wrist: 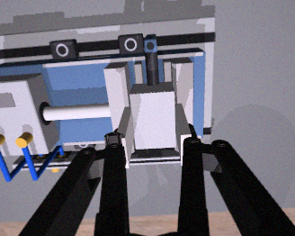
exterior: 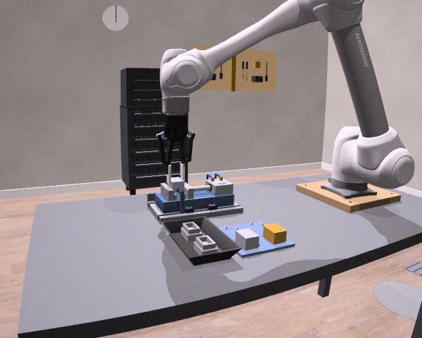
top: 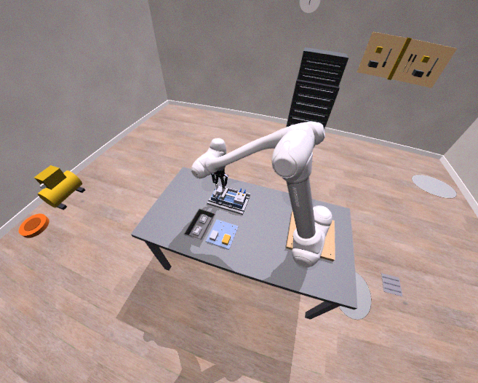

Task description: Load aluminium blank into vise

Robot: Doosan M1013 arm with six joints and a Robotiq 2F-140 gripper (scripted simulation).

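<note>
My gripper is now 50 mm to the right of the dark work stop rod and 50 mm above it. The rest, counted from my hand: piston rod 90 mm behind, 10 mm to the right, 60 mm below; then fixed jaw 30 mm ahead, 60 mm below; then moving jaw 40 mm behind, 60 mm below.
</note>
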